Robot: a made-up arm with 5 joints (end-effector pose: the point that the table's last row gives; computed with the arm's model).
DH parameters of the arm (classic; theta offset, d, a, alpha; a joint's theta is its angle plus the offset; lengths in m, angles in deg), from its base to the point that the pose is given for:
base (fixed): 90 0.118 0.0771 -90
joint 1: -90 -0.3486 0.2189 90
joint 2: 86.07 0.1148 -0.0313 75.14
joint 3: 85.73 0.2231 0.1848 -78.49
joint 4: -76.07 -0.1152 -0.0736 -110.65
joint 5: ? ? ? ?
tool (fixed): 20.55 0.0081 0 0
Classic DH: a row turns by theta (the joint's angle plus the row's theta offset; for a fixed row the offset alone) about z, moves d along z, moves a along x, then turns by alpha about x.
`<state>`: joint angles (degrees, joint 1 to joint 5).
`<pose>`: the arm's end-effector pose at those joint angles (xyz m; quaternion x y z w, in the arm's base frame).
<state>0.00 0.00 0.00 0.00 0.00</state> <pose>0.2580 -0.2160 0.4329 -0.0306 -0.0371 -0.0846 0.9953</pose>
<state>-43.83 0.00 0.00 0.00 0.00</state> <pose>0.2580 -0.3524 0.1422 0.3431 -0.0028 -0.0923 0.9348</pose>
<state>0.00 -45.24 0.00 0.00 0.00</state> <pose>0.3530 -0.2160 0.4688 -0.0608 0.3486 -0.0663 0.9330</pose>
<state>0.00 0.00 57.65 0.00 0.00</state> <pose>0.4427 -0.2536 0.4102 0.0327 -0.1671 0.3837 0.9076</pose>
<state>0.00 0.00 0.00 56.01 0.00</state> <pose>0.2552 -0.1867 0.4925 0.4408 -0.0520 -0.0437 0.8950</pose>
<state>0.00 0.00 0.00 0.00 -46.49</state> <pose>0.2638 -0.2257 0.4438 0.1106 0.2795 0.1150 0.9468</pose>
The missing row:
joint 5: -79.49 0.0011 -0.0187 -120.27
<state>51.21 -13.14 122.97 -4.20 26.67</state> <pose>0.5996 0.1739 0.4108 -0.0048 -0.0538 0.7300 0.6813</pose>
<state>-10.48 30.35 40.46 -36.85 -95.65</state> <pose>0.3752 -0.3463 0.3776 -0.1819 0.3115 0.3154 0.8777</pose>
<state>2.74 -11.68 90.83 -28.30 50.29</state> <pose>0.5843 -0.1716 0.3649 0.0831 -0.6129 0.3219 0.7168</pose>
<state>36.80 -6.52 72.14 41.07 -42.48</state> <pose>0.4800 0.0194 0.5627 0.0844 0.4758 0.6055 0.6323</pose>
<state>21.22 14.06 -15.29 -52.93 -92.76</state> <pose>0.1962 -0.1133 0.5171 -0.1324 0.5544 -0.2305 0.7886</pose>
